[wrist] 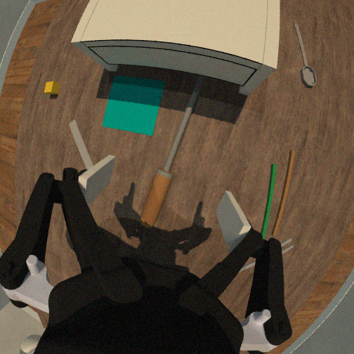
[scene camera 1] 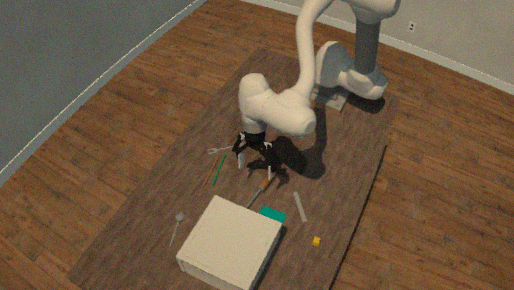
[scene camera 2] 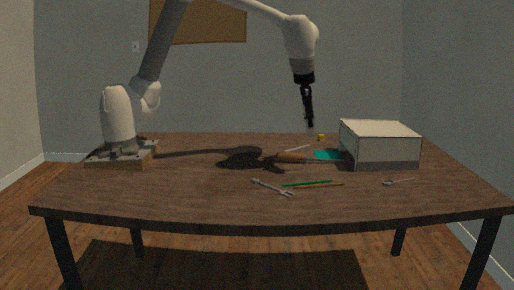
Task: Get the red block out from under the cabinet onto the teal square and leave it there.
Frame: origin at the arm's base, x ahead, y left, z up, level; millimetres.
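Where they show: gripper, fingertip midpoint: (scene camera 1: 256,171) (scene camera 2: 309,128); arm's base, origin of the base link: (scene camera 1: 323,86) (scene camera 2: 122,150).
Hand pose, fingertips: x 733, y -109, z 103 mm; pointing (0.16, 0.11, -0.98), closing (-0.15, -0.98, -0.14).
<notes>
Each offset is from my fingertips to the centre of the thing. "*": to the spot under its first point.
The red block does not show in any view; the space under the cabinet is mostly hidden. The cream cabinet @(23 mm left, 313 mm ahead, 69 mm down) (scene camera 1: 232,240) (scene camera 2: 387,150) (wrist: 175,22) stands on the table. The teal square @(* 107 mm left, 82 mm ahead, 137 mm down) (scene camera 1: 272,214) (scene camera 2: 326,154) (wrist: 132,110) lies flat at its front, partly in its shadow. A tool with an orange-brown handle @(38 mm left, 67 mm ahead, 124 mm down) (scene camera 1: 265,184) (scene camera 2: 292,158) (wrist: 157,197) lies on the table, the far end of its grey shaft reaching the cabinet's underside. My gripper (scene camera 1: 255,167) (scene camera 2: 310,128) (wrist: 167,185) is open and empty, pointing down above the table near the handle.
A yellow block @(312 mm left, 143 mm ahead, 125 mm down) (scene camera 1: 316,241) (wrist: 51,88) and a pale flat bar @(201 mm left, 5 mm ahead, 137 mm down) (scene camera 1: 300,206) (wrist: 80,144) lie on the teal square's side. A green stick @(188 mm right, 44 mm back, 134 mm down) (scene camera 2: 307,183) (wrist: 269,200), a brown stick (wrist: 284,192), a spoon @(* 233 mm right, 241 mm ahead, 137 mm down) (scene camera 2: 387,183) (wrist: 308,76) and a fork @(208 mm right, 166 mm back, 134 mm down) (scene camera 2: 272,188) lie on the other side.
</notes>
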